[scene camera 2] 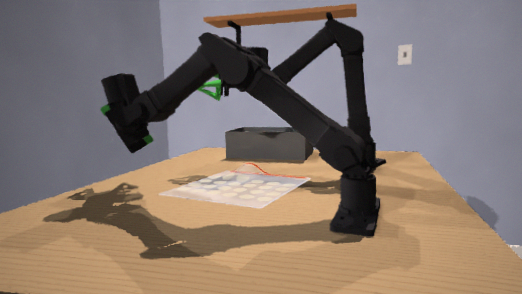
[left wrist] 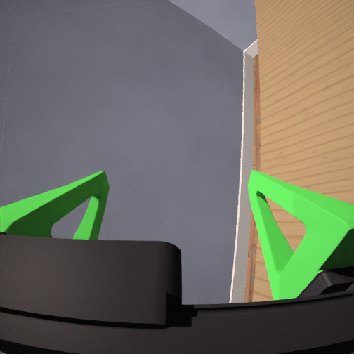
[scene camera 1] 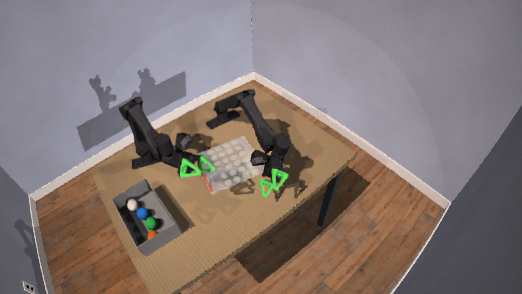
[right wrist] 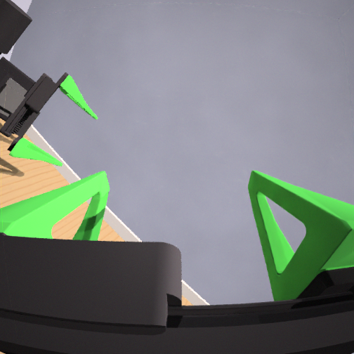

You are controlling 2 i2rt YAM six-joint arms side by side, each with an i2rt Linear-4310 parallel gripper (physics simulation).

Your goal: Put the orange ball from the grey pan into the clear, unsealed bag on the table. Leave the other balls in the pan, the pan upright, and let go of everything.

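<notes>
The orange ball (scene camera 1: 152,234) sits at the lower end of a row in the upright grey pan (scene camera 1: 162,242) (scene camera 2: 265,146), partly hidden by its wall. Green (scene camera 1: 151,223), blue (scene camera 1: 142,213) and white (scene camera 1: 132,204) balls lie in the same row. The clear bag (scene camera 1: 230,162) (scene camera 2: 240,190) lies flat on the table, its red-edged mouth toward the pan and partly raised. My left gripper (scene camera 1: 273,185) (left wrist: 178,178) (right wrist: 78,141) is open and empty, above the table beyond the bag's far end from the pan. My right gripper (scene camera 1: 198,167) (right wrist: 178,178) is open and empty, above the table near the bag's red edge.
The wooden table (scene camera 1: 210,240) (scene camera 2: 300,265) carries both arms. The pan stands near one short table edge, at the lower left in scene camera 1. In scene camera 2 the left arm (scene camera 2: 295,110) crosses in front of the pan. An orange-brown board (scene camera 2: 280,17) shows above the arms.
</notes>
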